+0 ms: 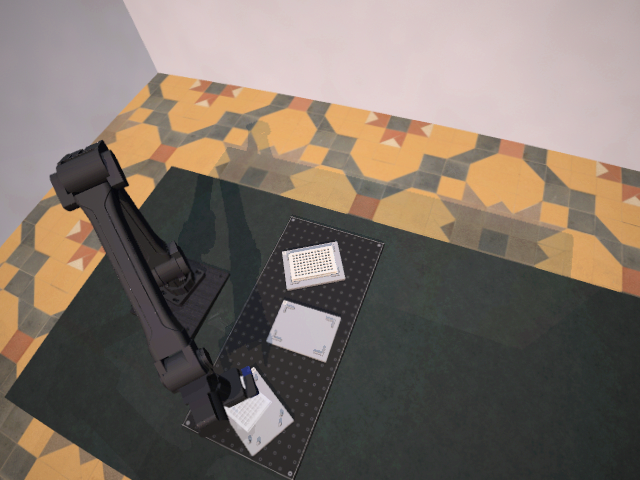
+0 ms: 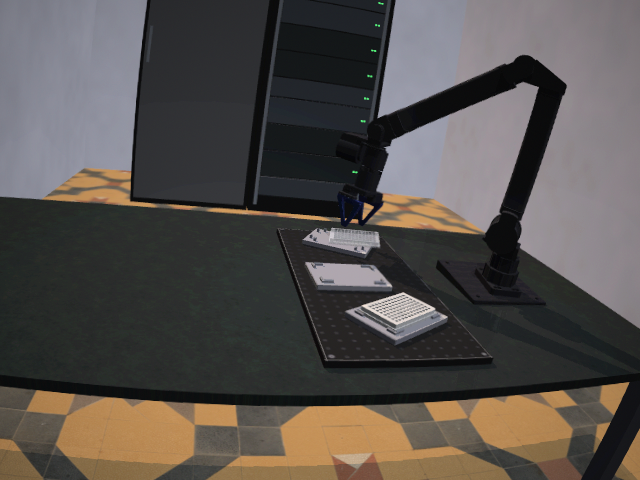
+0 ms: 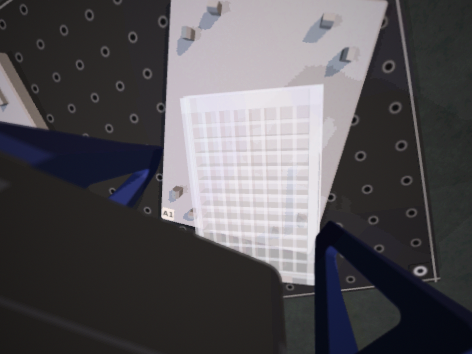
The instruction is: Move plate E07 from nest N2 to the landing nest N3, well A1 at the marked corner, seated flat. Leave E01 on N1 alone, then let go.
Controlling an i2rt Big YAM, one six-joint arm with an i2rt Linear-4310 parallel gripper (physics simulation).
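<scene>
A clear well plate (image 1: 251,411) (image 2: 354,237) (image 3: 255,175), seemingly E07, lies askew on the nest (image 1: 266,428) (image 2: 325,245) (image 3: 270,45) at one end of the board. It overhangs the nest's edge beside the A1 label (image 3: 168,214) and covers some corner posts; its own marking is unreadable. My gripper (image 2: 353,223) (image 3: 244,195) is open and empty above it, one finger toward each long side. A cream plate (image 1: 312,262) (image 2: 400,308), seemingly E01, sits on the nest (image 1: 286,268) (image 2: 368,322) at the other end. The middle nest (image 1: 305,330) (image 2: 351,276) is empty. Nest numbers are unreadable.
The nests stand on a black perforated board (image 1: 305,392) (image 2: 330,330) (image 3: 380,150) on a dark green table (image 1: 465,387) (image 2: 155,310). The arm's base plate (image 1: 209,294) (image 2: 465,284) stands beside the board. A server cabinet (image 2: 310,93) stands behind the table.
</scene>
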